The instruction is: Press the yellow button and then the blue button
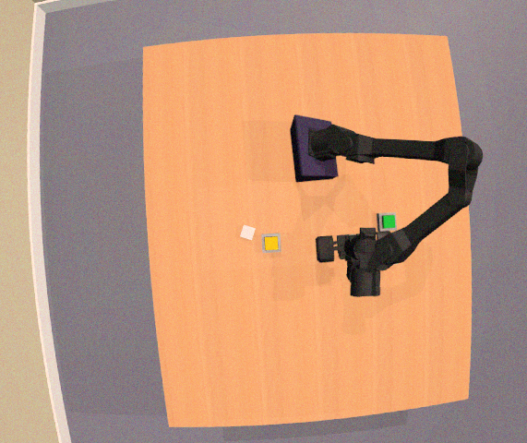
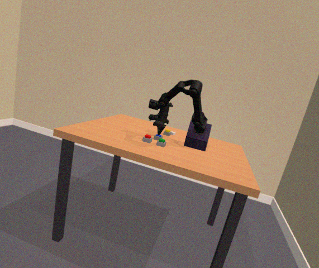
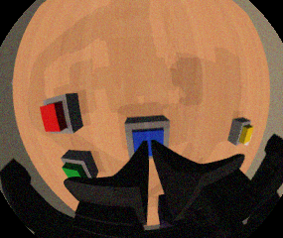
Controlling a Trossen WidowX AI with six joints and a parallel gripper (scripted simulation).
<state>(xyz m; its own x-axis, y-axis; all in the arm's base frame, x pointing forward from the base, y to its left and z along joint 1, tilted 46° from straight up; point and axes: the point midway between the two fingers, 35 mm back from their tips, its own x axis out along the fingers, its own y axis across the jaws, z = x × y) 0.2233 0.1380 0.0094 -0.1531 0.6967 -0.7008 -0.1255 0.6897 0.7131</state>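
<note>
The blue button lies 1 cm below my gripper tip. Round my gripper tip: green button: 7 cm behind, 11 cm to the left; yellow button: 1 cm ahead, 20 cm to the right; red button: 2 cm ahead, 12 cm to the left.
</note>
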